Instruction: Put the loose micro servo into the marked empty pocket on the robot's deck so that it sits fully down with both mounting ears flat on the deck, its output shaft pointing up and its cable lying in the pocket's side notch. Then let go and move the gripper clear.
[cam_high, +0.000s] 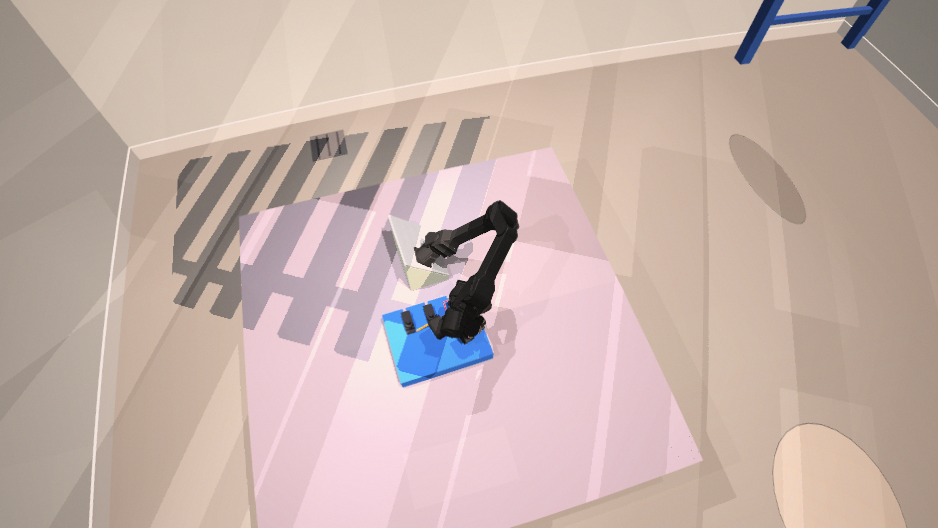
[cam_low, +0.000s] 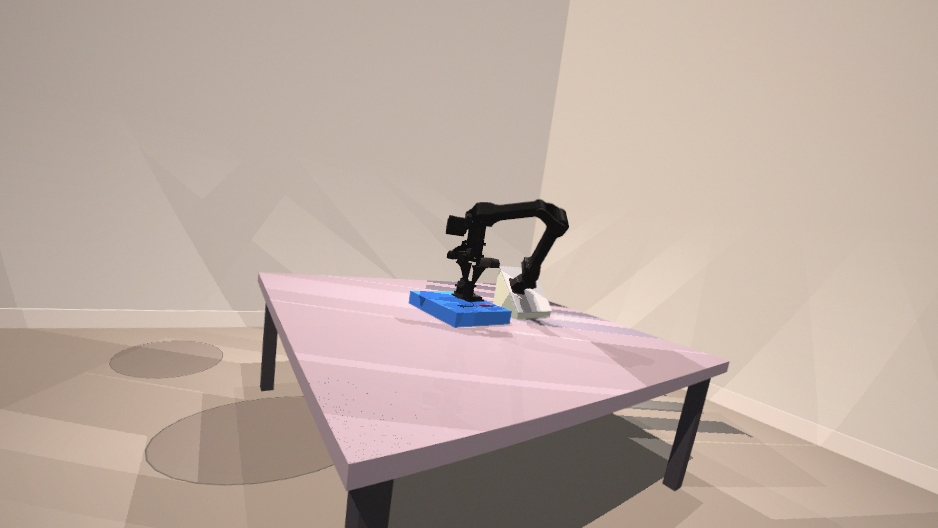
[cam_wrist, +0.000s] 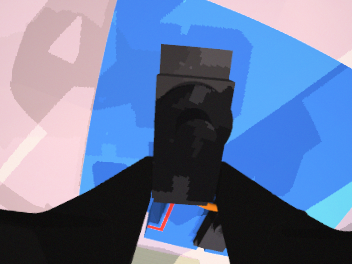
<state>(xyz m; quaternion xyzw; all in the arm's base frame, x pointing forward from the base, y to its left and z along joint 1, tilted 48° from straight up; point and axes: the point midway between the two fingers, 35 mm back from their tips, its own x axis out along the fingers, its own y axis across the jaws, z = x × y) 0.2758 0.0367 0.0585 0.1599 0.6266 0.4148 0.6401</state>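
My gripper tip is now 100 mm above the blue deck, 70 mm to the left of it and 20 mm short of it.
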